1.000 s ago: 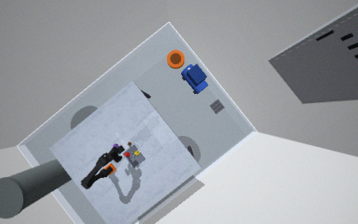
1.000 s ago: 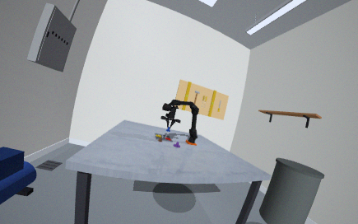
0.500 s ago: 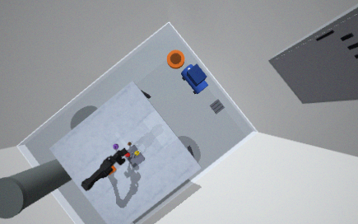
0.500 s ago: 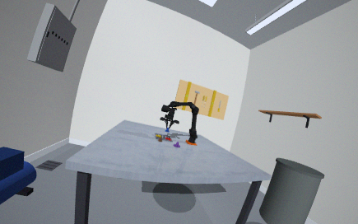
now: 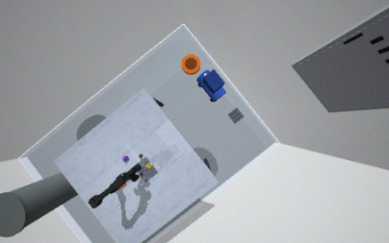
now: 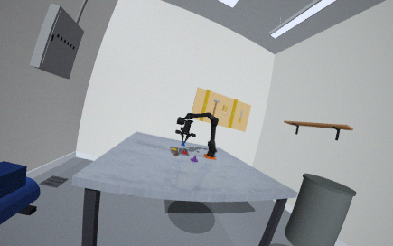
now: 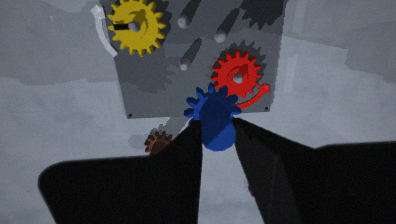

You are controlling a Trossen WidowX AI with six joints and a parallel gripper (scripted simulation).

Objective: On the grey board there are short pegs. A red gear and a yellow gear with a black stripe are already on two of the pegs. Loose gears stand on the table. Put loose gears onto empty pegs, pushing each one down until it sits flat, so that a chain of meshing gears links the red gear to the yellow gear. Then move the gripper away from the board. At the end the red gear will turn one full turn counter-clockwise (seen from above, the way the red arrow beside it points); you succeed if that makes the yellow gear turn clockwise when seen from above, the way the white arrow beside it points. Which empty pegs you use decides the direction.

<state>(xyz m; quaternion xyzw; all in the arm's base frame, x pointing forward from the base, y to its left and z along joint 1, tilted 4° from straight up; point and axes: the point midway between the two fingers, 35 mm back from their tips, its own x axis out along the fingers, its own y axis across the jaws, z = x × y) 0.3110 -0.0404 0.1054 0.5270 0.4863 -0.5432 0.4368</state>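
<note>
Now: the red gear 9 cm below my gripper tip and 3 cm behind it. From my gripper tip the other things lie so: brown gear (9 cm below, 7 cm to the left, 7 cm ahead); blue gear (1 cm below); yellow gear (9 cm below, 7 cm to the right, 5 cm ahead).
</note>
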